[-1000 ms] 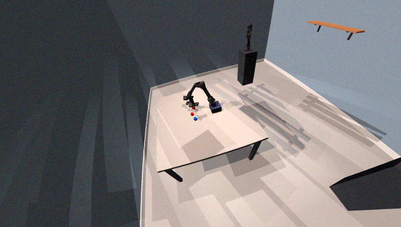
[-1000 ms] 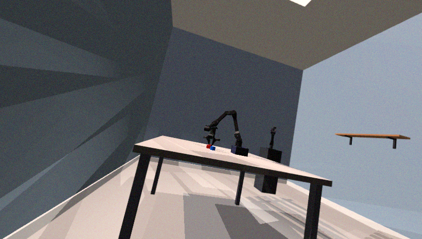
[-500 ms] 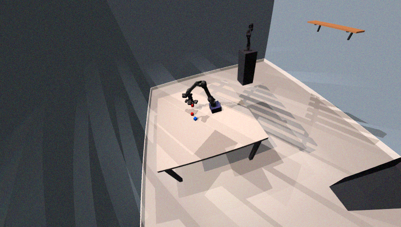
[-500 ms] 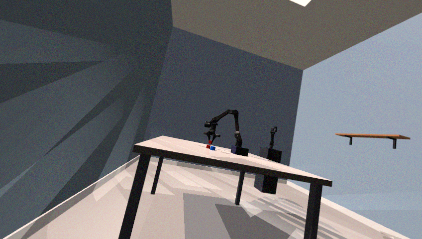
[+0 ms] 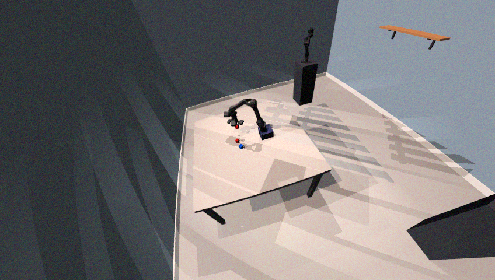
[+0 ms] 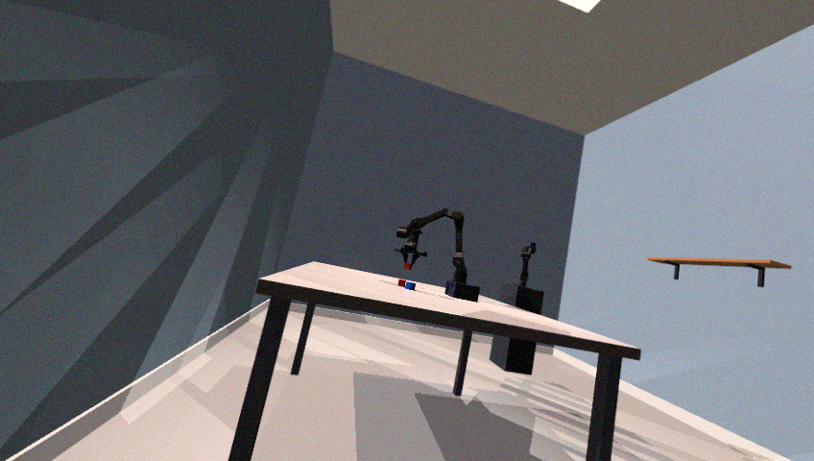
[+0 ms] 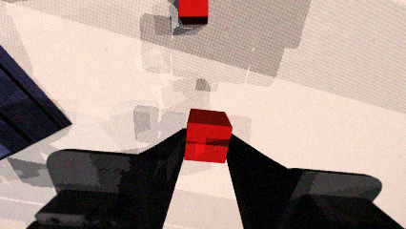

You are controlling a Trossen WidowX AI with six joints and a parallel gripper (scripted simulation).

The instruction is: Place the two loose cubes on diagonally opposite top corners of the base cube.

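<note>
My gripper tip is 2 cm short of the blue cube, 22 cm to the right of it and 9 cm above it.
</note>
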